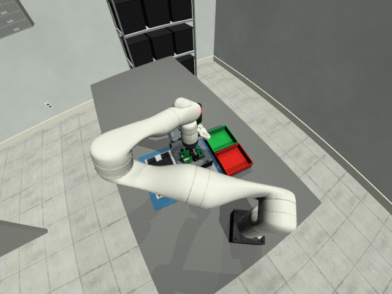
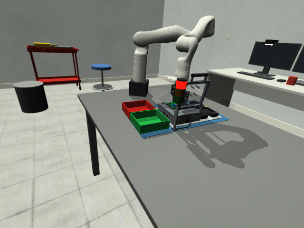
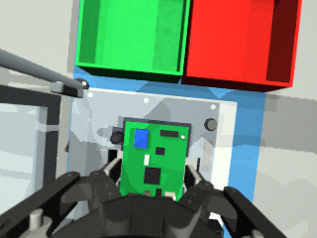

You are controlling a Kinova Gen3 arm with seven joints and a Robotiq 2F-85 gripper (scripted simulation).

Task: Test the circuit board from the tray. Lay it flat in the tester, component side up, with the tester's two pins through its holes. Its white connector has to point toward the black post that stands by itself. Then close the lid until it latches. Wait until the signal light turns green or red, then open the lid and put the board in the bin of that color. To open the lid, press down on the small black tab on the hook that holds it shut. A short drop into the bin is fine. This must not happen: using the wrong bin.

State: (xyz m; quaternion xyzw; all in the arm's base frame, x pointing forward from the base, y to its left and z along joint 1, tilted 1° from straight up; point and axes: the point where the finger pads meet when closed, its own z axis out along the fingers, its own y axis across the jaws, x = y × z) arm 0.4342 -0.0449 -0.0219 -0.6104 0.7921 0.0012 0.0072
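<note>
Now: hand right at the green circuit board. Also, from my hand: clear lid (110 mm ahead, 30 mm to the right, 110 mm above); tester bed (10 mm ahead, 10 mm below); green bin (10 mm behind, 200 mm to the right, 60 mm below).
</note>
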